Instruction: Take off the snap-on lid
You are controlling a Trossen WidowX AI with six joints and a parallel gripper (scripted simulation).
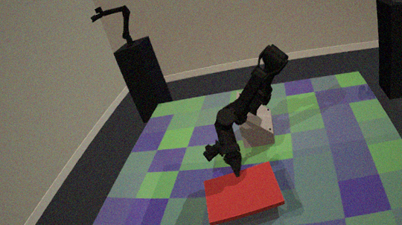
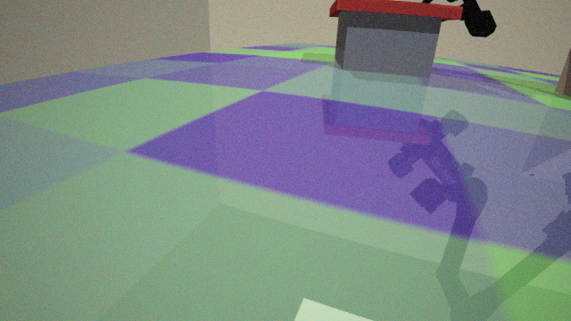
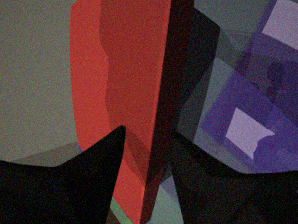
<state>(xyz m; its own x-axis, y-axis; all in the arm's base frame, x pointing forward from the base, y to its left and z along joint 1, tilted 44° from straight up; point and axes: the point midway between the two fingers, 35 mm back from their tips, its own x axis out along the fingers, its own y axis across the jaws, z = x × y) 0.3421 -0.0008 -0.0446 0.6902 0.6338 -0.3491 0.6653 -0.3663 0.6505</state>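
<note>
Now: gripper tip 7 cm short of the red lid and 2 cm to the right of it. From my gripper tip the other things lie so: grey storage box 7 cm ahead, 2 cm to the left, 5 cm below.
</note>
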